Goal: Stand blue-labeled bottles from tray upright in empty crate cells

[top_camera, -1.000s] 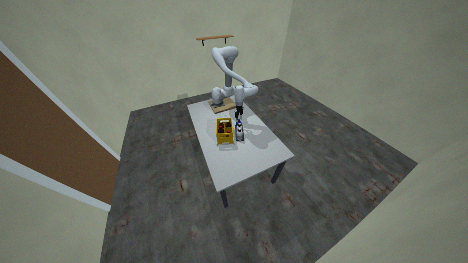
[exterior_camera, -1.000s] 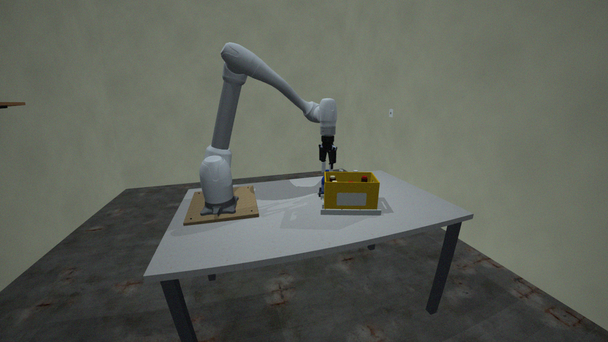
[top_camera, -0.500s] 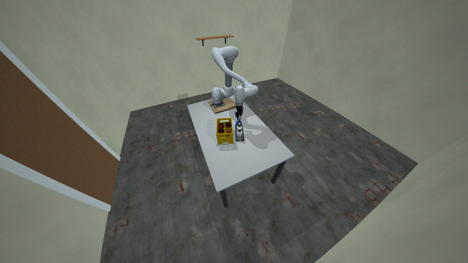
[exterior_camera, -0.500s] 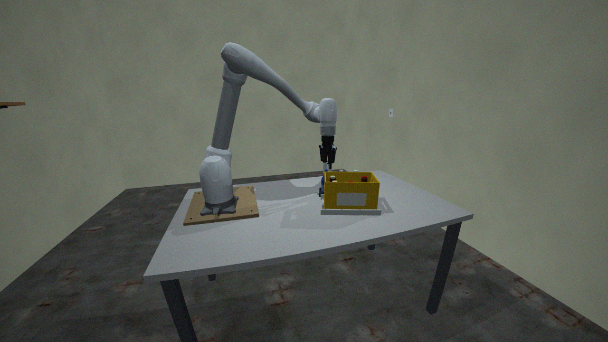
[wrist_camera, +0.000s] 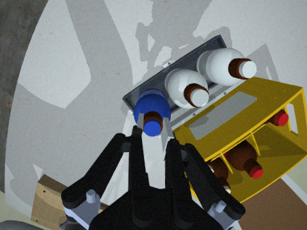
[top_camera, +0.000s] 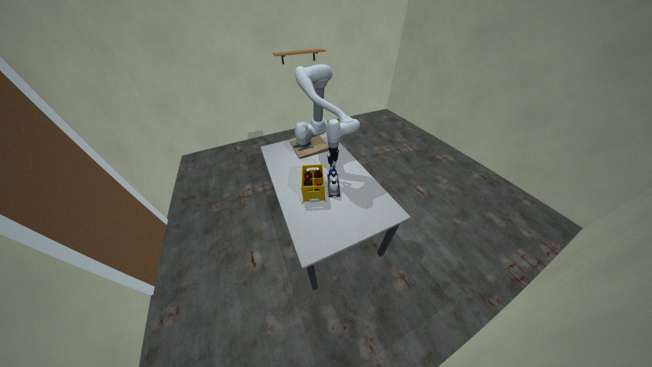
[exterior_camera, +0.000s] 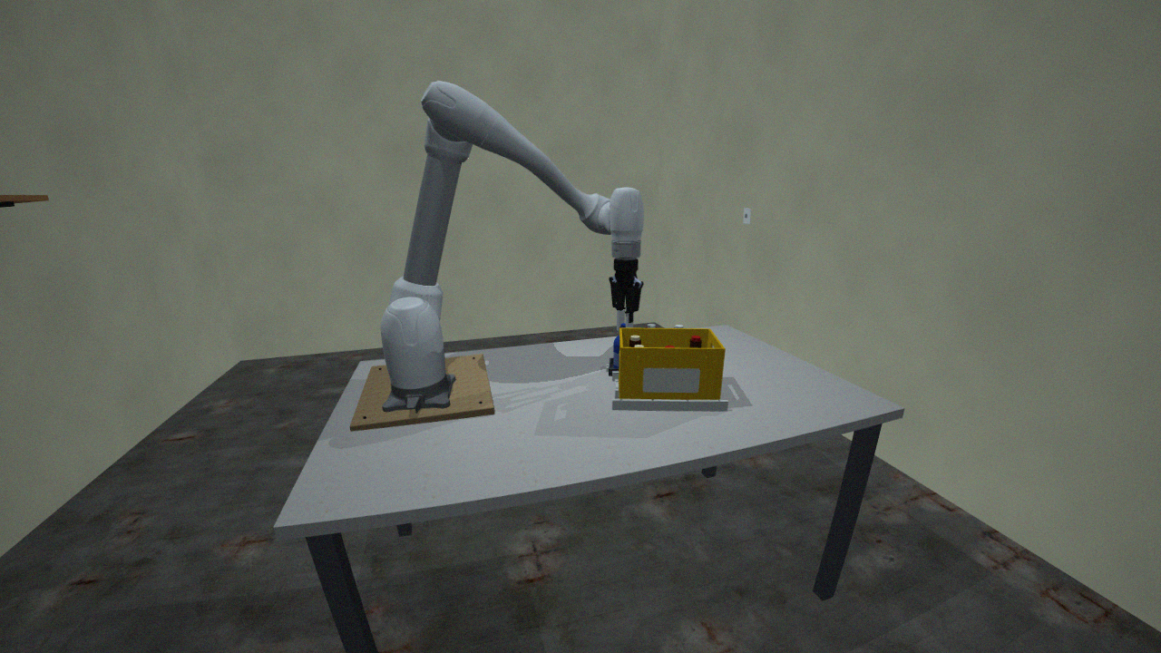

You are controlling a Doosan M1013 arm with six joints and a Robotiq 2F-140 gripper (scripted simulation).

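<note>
My gripper is now 90 mm above the blue-labeled bottle. Round my hand: yellow crate (210 mm to the right, 90 mm below, 70 mm ahead).
</note>
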